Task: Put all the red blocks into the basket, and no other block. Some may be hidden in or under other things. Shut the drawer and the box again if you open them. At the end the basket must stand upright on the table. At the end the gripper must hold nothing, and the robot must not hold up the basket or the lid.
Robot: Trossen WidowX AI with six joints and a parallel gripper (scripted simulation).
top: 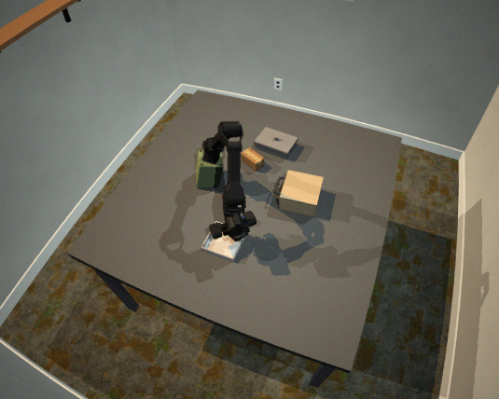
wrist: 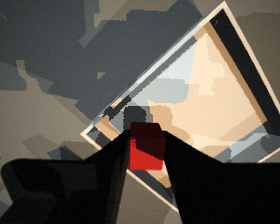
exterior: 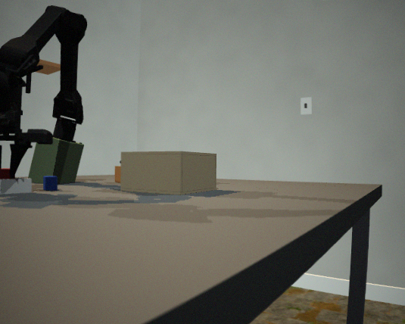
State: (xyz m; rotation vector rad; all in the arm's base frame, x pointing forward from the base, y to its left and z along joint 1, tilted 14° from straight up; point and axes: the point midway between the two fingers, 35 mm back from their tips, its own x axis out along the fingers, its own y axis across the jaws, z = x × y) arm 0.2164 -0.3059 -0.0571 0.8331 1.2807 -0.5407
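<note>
Now: hand 60 cm to the right of the grey lid, 4 cm short of it and 1 cm above it. The rest, counted from my hand: white basket (5 cm below, 4 cm behind, 3 cm to the right); then orange box (45 cm to the left, 5 cm behind, 3 cm below); then tan drawer cabinet (28 cm to the left, 24 cm ahead, 2 cm below).
</note>
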